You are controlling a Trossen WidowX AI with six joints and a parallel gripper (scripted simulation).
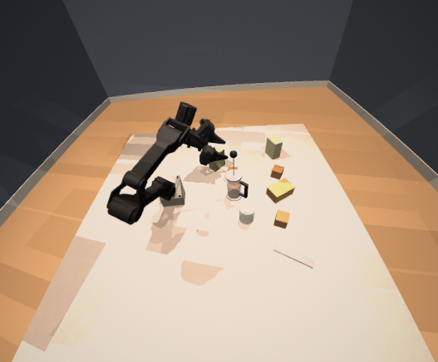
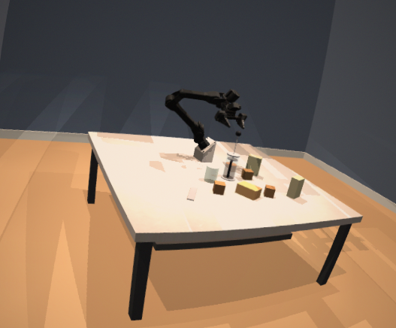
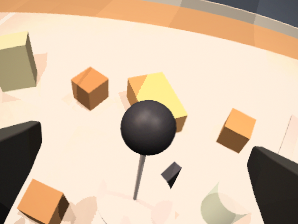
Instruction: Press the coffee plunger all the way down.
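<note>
The glass coffee press lies 150 mm below my gripper tip, 40 mm ahead of it and 10 mm to the right of it.
</note>
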